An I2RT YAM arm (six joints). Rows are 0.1 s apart.
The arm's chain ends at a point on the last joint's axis. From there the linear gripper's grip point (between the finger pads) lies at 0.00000 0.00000 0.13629 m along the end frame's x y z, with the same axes.
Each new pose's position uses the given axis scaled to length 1; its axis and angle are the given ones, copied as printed.
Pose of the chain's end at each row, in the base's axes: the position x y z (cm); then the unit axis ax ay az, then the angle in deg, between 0 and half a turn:
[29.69 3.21 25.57 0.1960 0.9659 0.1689 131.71]
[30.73 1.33 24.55 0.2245 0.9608 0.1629 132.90]
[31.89 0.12 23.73 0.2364 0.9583 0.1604 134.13]
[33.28 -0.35 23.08 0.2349 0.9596 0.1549 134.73]
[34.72 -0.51 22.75 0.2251 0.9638 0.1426 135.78]
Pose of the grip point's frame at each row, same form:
[40.27 4.92 17.15 0.1960 0.9659 0.1689 131.71]
[41.16 2.67 15.88 0.2245 0.9608 0.1629 132.90]
[42.14 1.36 14.84 0.2364 0.9583 0.1604 134.13]
[43.42 0.83 14.05 0.2349 0.9596 0.1549 134.73]
[44.63 0.57 13.46 0.2251 0.9638 0.1426 135.78]

